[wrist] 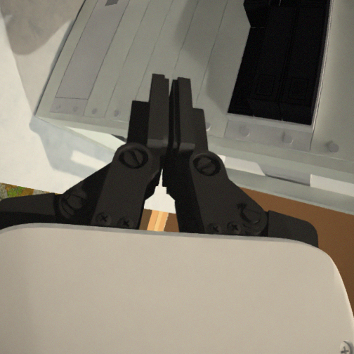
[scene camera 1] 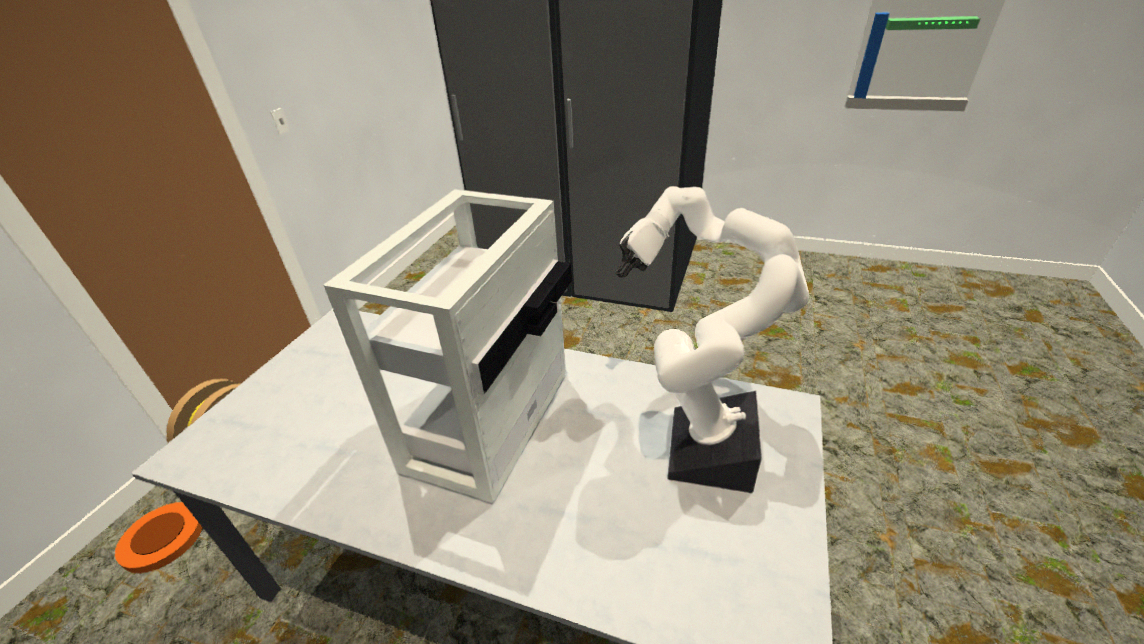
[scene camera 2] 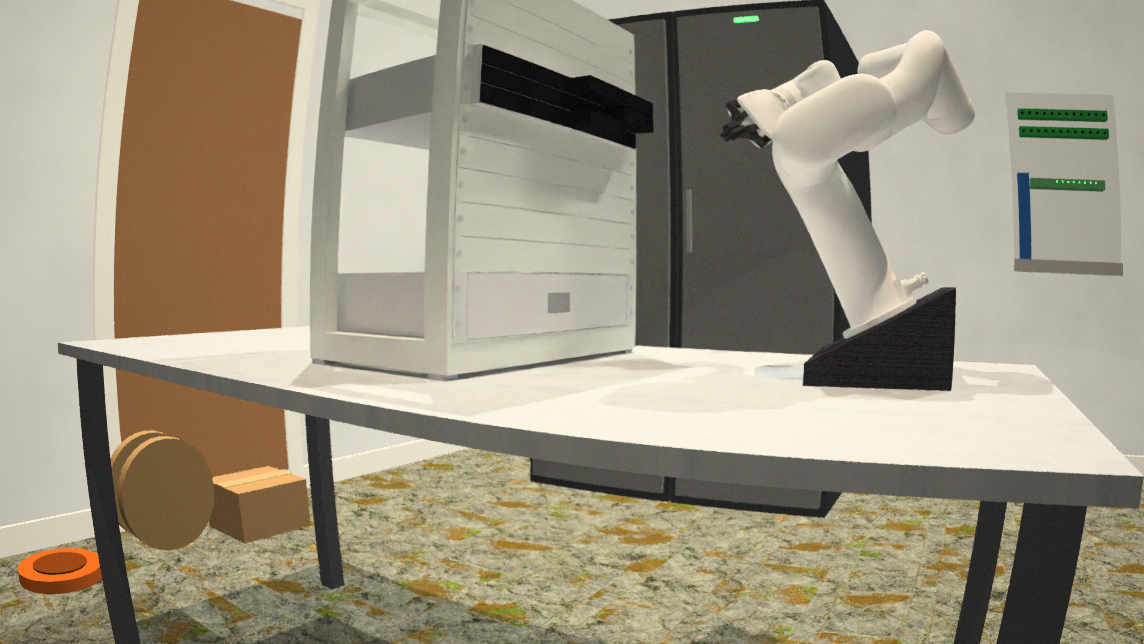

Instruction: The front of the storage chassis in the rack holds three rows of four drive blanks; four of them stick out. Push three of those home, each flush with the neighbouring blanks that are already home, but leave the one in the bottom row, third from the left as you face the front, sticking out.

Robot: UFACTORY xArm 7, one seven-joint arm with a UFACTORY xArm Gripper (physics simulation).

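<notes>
The storage chassis is a black front set in the pale rack. Black blanks stick out from its right part, and a lower block sticks out near the middle. They merge in black, so I cannot tell each blank's row or exact count. In the wrist view two front faces with square marks show side by side. My gripper is shut and empty, held in the air in front of the rack, apart from the blanks.
The rack stands on the table, with pale blank panels above and below the chassis. The arm's black base stands in front of it. Dark cabinets stand behind.
</notes>
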